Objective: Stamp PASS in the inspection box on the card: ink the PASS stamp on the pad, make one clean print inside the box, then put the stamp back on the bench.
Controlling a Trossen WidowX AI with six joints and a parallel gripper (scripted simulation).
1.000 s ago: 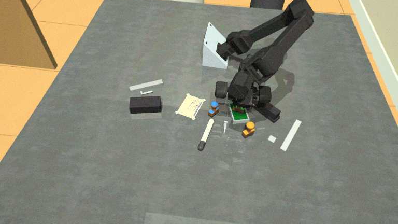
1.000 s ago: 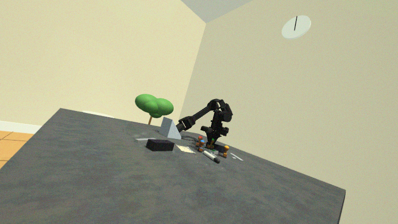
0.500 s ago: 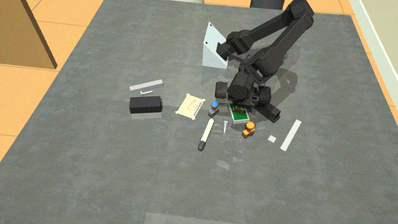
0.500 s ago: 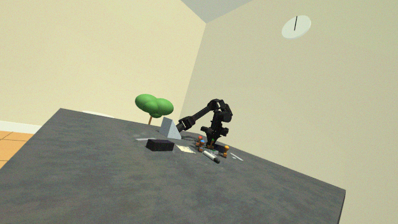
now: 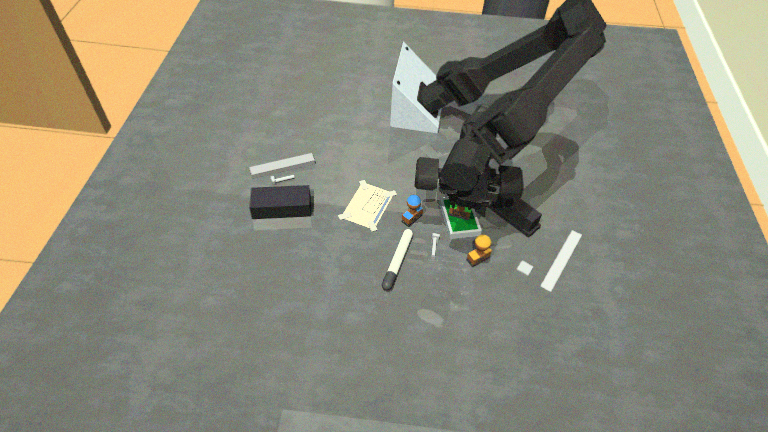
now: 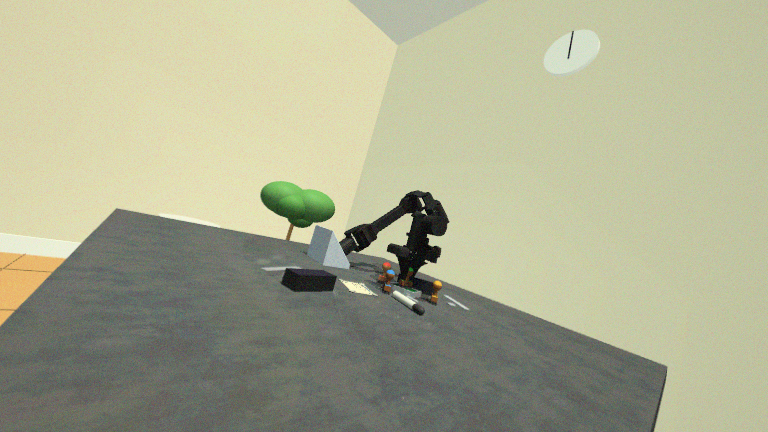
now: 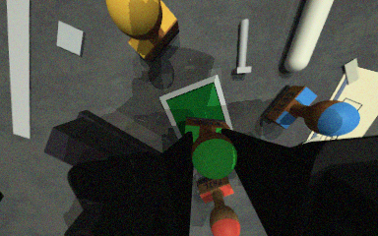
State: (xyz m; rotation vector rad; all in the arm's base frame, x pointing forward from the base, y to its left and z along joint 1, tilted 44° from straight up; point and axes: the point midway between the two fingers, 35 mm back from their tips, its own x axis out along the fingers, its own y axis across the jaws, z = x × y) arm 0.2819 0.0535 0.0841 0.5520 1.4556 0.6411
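Right now the green-knobbed stamp is right at my gripper tip. Also, from my gripper tip: red-knobbed stamp 90 mm behind, 20 mm to the right, 20 mm below; then blue-knobbed stamp 20 mm ahead, 90 mm to the right, 20 mm below; then green ink pad 30 mm below.
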